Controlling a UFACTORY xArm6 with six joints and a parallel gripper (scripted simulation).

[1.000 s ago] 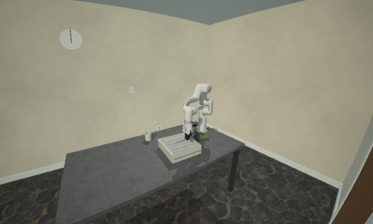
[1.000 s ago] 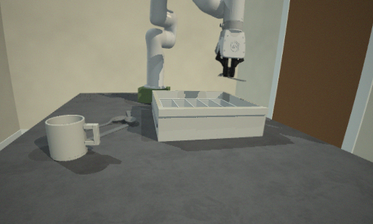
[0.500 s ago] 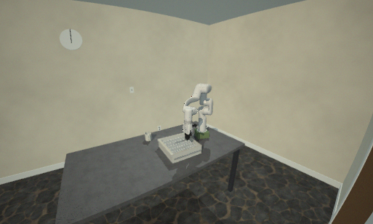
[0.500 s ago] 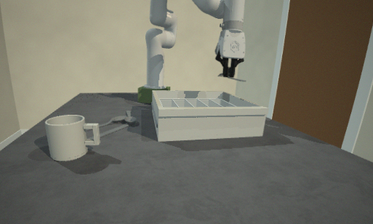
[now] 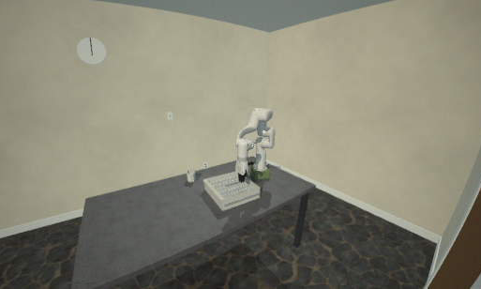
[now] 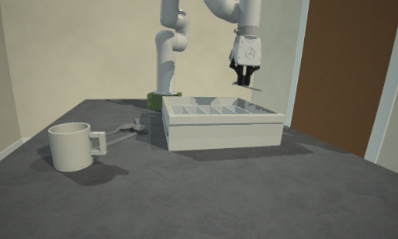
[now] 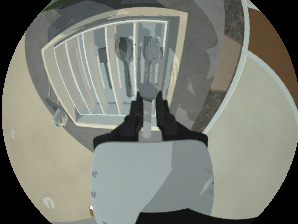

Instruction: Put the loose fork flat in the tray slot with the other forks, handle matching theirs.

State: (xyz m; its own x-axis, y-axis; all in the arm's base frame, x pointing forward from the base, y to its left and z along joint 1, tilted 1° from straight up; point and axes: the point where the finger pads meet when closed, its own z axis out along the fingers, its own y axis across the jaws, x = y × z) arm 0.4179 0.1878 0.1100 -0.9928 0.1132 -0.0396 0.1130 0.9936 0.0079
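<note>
Right now the cutlery tray is 13 cm below my hand and 12 cm to the right of it. The rest, counted from my hand: white mug: 54 cm to the right, 15 cm below, 15 cm ahead.
</note>
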